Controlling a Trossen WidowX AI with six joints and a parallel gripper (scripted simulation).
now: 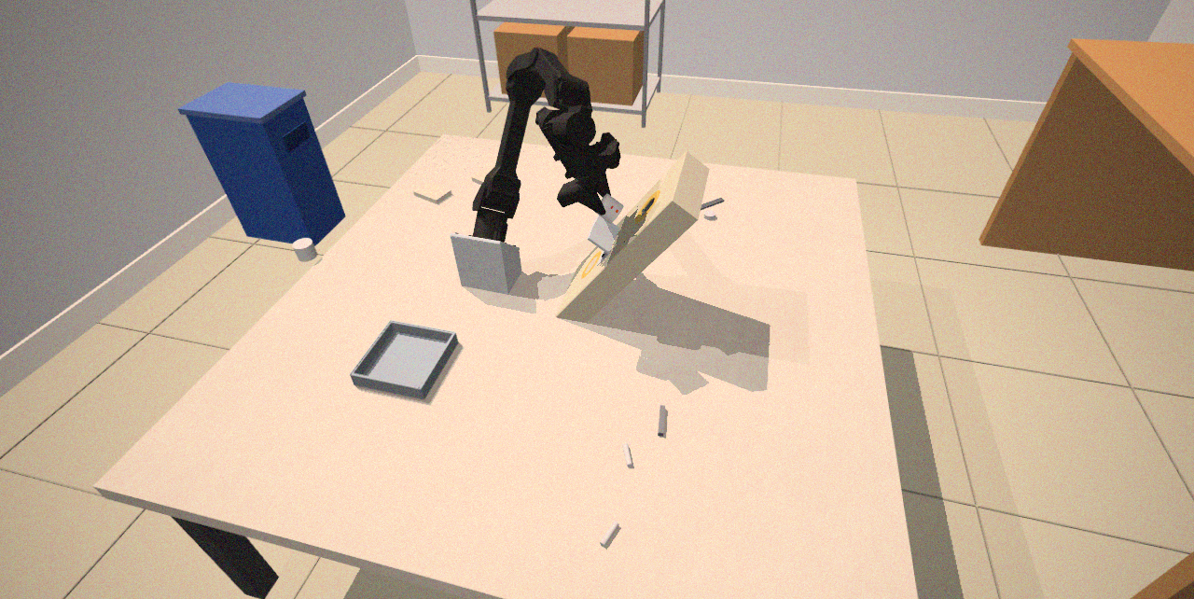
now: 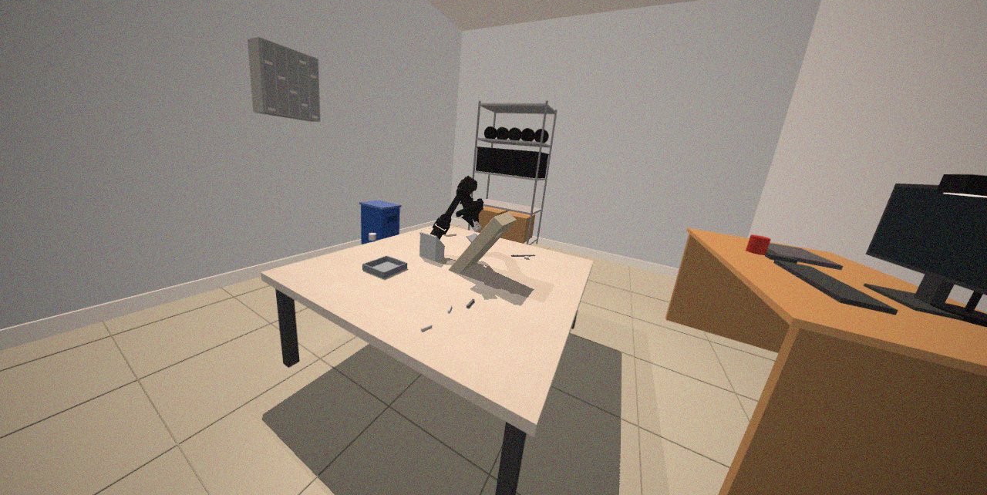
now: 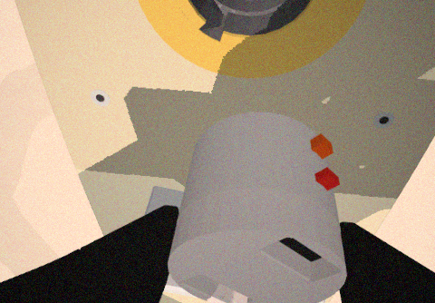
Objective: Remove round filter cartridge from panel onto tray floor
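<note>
The grey tray lies 310 mm behind my gripper tip, 320 mm to the right of it and 240 mm below it. From my gripper tip the other things lie so: round white filter cartridge (right at my gripper tip); beige service panel (50 mm ahead, 10 mm to the left, 80 mm below).
</note>
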